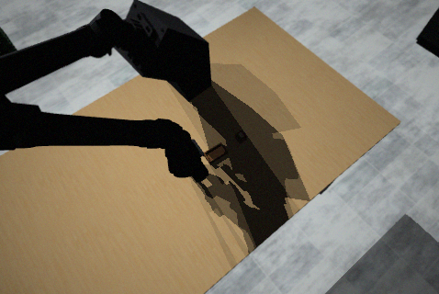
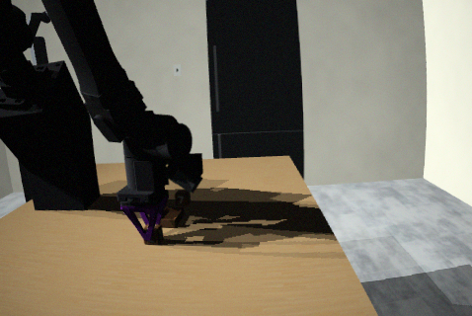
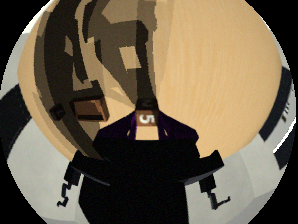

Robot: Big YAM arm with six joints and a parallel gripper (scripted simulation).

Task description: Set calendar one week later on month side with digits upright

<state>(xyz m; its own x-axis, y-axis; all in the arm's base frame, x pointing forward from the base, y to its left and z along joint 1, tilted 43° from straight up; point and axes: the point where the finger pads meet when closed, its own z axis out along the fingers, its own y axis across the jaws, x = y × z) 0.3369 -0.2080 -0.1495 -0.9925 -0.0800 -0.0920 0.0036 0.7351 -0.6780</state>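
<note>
Right now the brown tray is 10 cm to the left of my hand, 1 cm below it and 1 cm ahead of it.
</note>
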